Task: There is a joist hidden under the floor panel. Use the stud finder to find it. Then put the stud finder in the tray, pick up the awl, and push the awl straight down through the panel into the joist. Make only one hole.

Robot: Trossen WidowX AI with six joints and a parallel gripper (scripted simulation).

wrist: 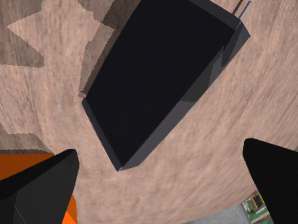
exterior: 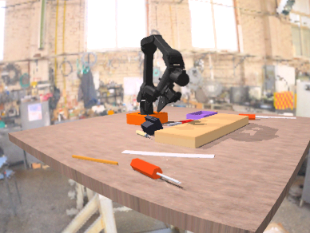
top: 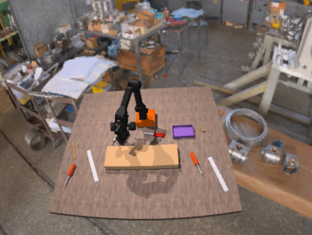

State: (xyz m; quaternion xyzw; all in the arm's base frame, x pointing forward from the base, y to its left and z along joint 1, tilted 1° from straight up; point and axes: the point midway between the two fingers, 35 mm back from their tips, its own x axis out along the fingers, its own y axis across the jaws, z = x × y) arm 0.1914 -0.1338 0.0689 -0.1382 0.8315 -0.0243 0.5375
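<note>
My gripper tip is 70 mm above the black stud finder, 20 mm to the left of it and 10 mm past it. The rest, counted from my gripper tip: purple tray (460 mm to the left, 80 mm below, 40 mm behind); then awl (80 mm to the right, 80 mm below, 30 mm ahead); then yellow pencil (410 mm to the right, 140 mm ahead, 90 mm below).
</note>
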